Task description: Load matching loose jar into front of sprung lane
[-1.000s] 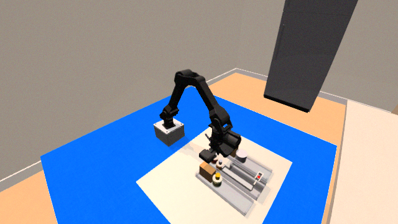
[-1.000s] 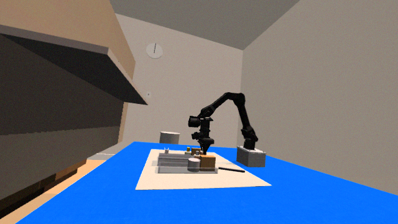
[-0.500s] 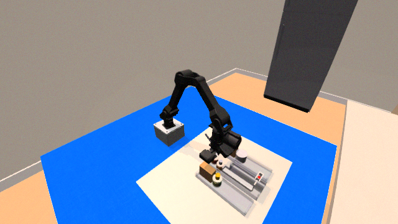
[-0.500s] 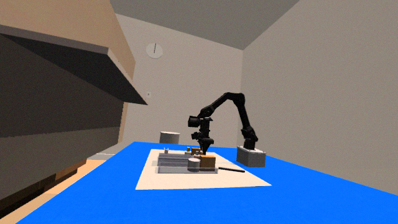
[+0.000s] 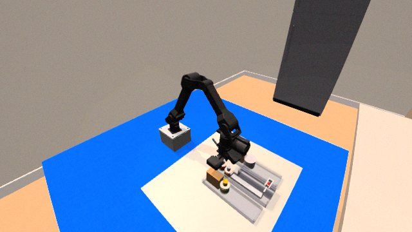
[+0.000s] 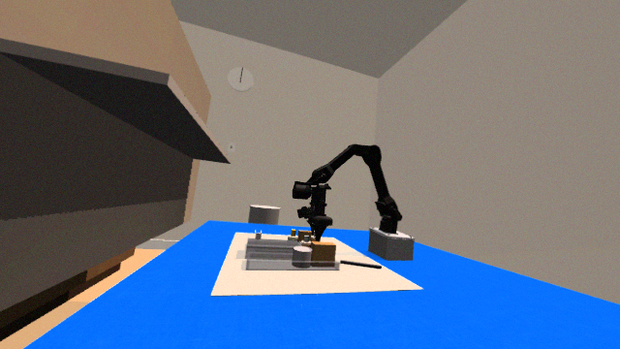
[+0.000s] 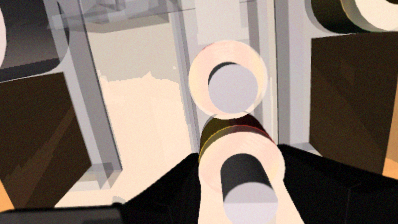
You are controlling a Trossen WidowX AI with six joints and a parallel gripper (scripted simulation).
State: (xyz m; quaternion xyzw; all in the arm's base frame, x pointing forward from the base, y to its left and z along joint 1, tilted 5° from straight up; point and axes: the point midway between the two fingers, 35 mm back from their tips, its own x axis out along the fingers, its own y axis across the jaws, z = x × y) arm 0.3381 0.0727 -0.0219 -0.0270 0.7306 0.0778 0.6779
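Now: gripper tip 13 cm short of the pusher lane, 5 cm to the right of it and 3 cm above it. Round my gripper tip: grey cylinder: 14 cm to the left, 6 cm ahead, 2 cm below; black rod: 15 cm behind, 11 cm to the left, 5 cm below.
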